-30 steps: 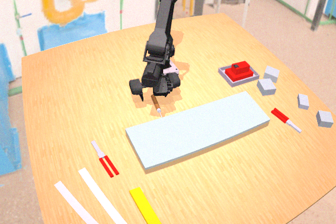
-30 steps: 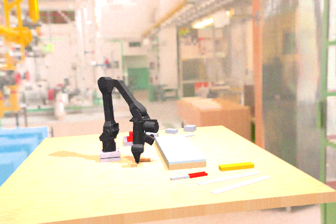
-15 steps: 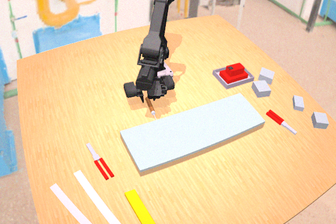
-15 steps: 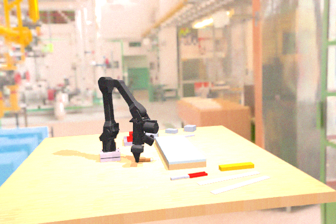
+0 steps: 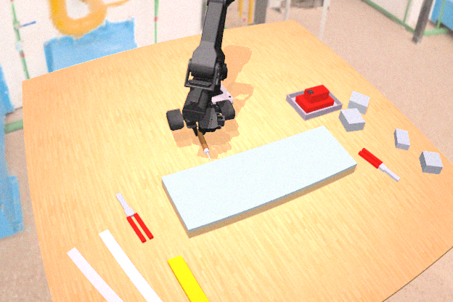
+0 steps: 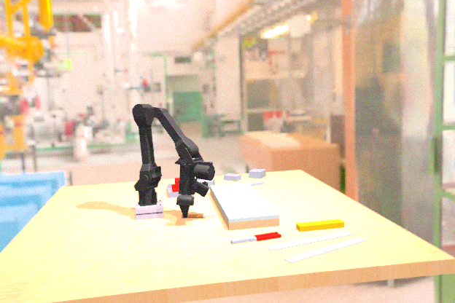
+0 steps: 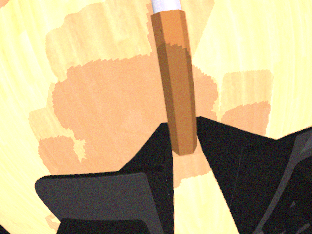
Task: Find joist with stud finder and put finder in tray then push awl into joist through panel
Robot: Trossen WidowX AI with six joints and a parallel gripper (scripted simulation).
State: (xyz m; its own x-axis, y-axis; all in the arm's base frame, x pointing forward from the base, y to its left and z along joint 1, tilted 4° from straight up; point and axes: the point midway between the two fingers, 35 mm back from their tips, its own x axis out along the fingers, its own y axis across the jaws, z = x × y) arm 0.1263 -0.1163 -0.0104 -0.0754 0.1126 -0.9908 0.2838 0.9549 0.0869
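The awl is 60 mm ahead of my gripper tip and 20 mm to the right of it. Round my gripper tip: red stud finder 70 mm ahead, 400 mm to the left, 40 mm above; then yellow strip 400 mm ahead, 290 mm to the right; then lilac tray 70 mm ahead, 410 mm to the left, 10 mm above.
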